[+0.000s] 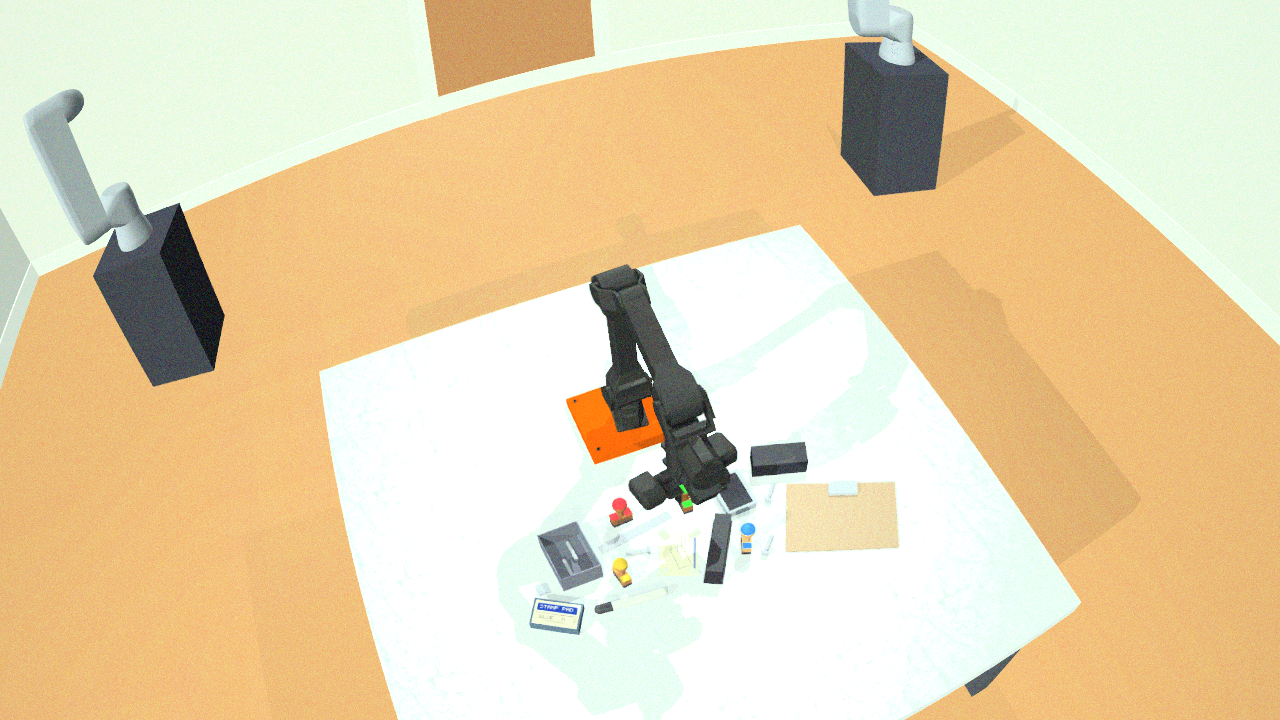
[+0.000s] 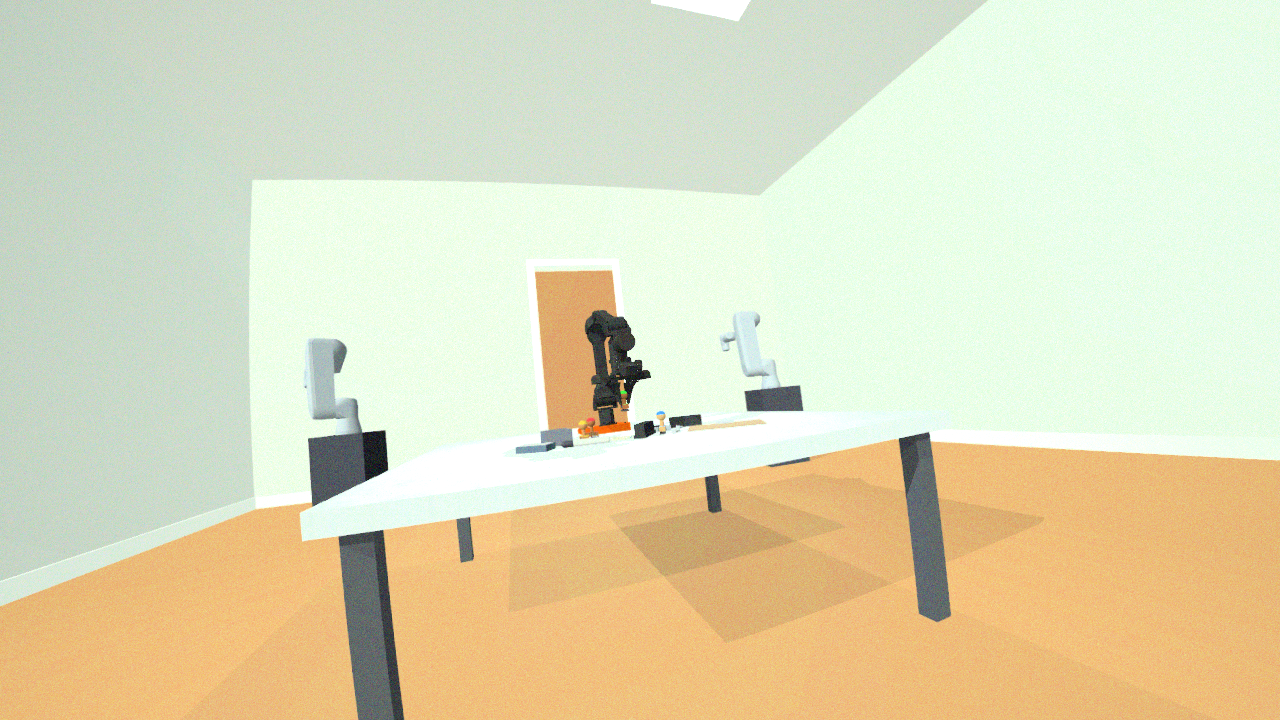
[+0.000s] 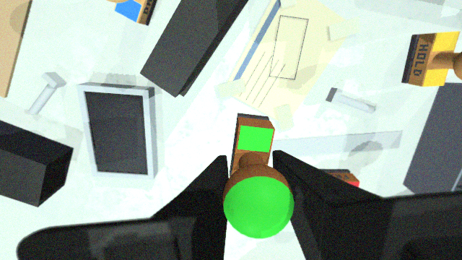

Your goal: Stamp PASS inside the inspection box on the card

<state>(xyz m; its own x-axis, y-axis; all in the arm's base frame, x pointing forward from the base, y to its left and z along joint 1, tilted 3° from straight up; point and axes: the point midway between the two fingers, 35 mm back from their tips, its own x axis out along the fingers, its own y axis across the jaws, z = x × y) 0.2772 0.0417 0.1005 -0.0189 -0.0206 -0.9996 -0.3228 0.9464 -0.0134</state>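
Right now my gripper tip is 50 mm past the ink pad, 110 mm to the right of it and 90 mm above it. The rest, counted from my gripper tip: green-capped wooden stamp right at my gripper tip; cream card 50 mm ahead, 30 mm to the right, 100 mm below; long black bar 70 mm ahead, 40 mm to the left, 80 mm below.
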